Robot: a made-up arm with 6 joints. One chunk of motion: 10 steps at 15 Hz.
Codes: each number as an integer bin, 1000 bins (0 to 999) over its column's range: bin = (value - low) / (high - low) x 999, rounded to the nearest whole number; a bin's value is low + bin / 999 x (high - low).
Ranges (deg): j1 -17..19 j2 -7..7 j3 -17..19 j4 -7..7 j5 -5..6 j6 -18..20
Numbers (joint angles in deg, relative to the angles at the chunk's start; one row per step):
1: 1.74 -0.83 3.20 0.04 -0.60 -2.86
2: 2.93 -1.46 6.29 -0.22 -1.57 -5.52
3: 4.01 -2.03 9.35 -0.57 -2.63 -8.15
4: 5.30 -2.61 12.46 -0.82 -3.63 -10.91
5: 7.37 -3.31 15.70 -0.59 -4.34 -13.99
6: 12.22 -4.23 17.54 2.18 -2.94 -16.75
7: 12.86 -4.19 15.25 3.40 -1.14 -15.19
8: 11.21 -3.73 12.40 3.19 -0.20 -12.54
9: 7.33 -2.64 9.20 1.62 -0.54 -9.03
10: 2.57 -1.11 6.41 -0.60 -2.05 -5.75
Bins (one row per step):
1: 520 440 561 502 400 398
2: 553 395 646 484 312 328
3: 583 355 731 459 215 259
4: 619 313 818 441 124 186
5: 676 263 907 457 60 105
6: 811 198 958 655 187 33
7: 829 201 895 742 351 74
8: 783 233 816 727 436 144
9: 675 311 727 615 405 236
10: 543 420 650 457 268 322

